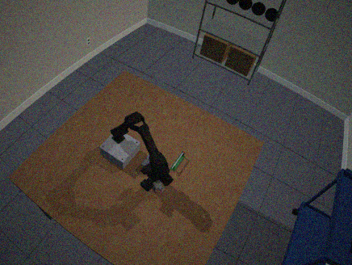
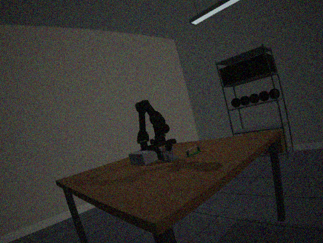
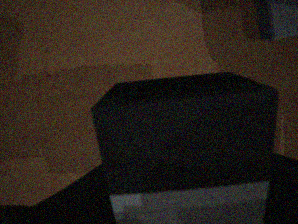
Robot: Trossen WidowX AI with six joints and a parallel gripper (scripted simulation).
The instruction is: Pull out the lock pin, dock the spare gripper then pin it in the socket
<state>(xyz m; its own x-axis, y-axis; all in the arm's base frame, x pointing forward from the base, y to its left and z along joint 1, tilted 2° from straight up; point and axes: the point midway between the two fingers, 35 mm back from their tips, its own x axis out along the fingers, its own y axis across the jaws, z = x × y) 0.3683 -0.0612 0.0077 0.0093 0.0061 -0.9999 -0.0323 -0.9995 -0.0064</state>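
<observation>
Right now my gripper tip is 100 mm past the socket mount and 110 mm to the right of it. Round my gripper tip: spare gripper (10 mm ahead, 20 mm above); then green holder (10 mm behind, 240 mm to the left, 30 mm below).
</observation>
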